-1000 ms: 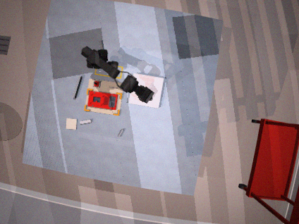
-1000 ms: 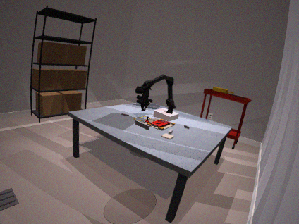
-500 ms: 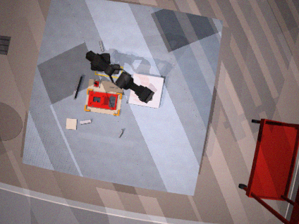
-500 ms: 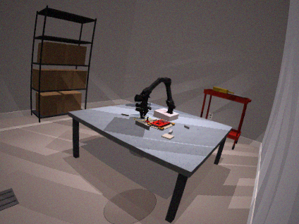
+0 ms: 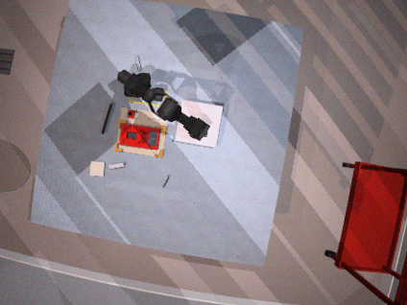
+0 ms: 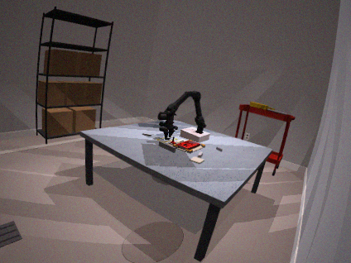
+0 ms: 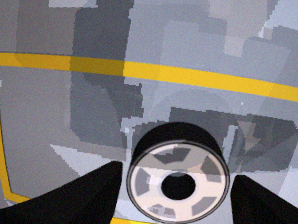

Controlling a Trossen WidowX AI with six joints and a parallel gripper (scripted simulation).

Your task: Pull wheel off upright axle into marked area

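The wheel is right at my gripper tip.
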